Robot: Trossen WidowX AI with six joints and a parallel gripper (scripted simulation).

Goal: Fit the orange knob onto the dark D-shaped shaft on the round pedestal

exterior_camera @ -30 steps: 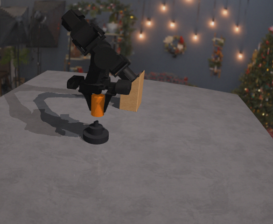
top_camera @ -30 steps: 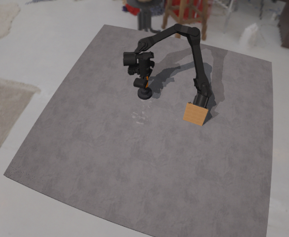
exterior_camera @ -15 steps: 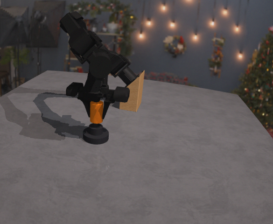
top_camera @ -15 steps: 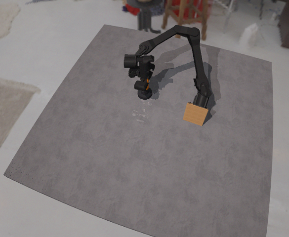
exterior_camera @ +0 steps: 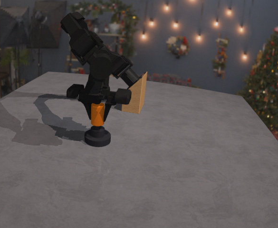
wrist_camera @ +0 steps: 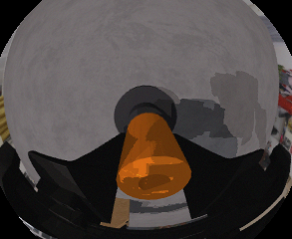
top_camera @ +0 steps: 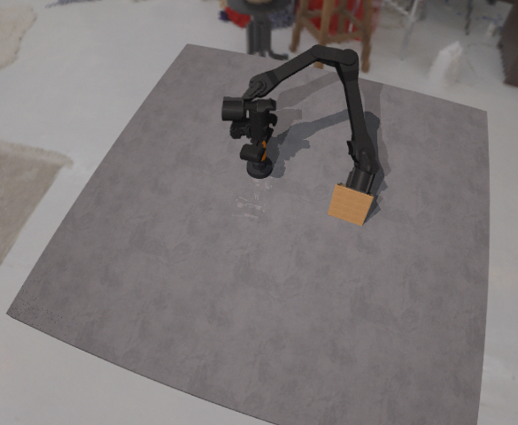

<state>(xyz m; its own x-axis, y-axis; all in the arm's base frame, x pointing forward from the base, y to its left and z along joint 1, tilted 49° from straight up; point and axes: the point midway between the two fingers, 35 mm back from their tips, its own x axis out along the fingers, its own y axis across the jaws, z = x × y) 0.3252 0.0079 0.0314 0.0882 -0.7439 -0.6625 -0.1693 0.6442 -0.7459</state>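
Right now my gripper tip is 2 cm below the orange knob. The rest, counted from my gripper tip: dark round pedestal: 4 cm below.
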